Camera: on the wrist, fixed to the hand. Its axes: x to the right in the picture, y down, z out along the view.
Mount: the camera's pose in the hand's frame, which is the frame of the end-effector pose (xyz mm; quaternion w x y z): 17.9 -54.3 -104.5 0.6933 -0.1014 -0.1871 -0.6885
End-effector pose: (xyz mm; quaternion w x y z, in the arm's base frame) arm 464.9 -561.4 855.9 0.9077 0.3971 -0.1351 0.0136
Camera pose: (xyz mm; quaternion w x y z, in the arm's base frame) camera 513.8 -524.3 753.8 0.6537 0.2788 0.0085 -0.7035
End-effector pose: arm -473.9 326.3 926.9 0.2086 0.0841 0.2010 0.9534
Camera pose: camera -495.7 342.8 811.0 0.8472 0.0771 0.0616 0.5220
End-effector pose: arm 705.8 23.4 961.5 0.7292 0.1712 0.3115 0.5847
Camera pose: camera 680.1 14.6 845.5 0.9838 -0.0603 0.1381 -0.0971
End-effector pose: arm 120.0 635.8 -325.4 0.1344 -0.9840 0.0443 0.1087
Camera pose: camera 164.8 658.2 -217.3 0.0765 -0.7060 -0.6829 0.1714
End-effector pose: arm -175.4 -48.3 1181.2 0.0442 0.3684 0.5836 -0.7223
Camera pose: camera -165.0 66.9 1209.8 0.3201 0.2860 -0.7232 0.5410
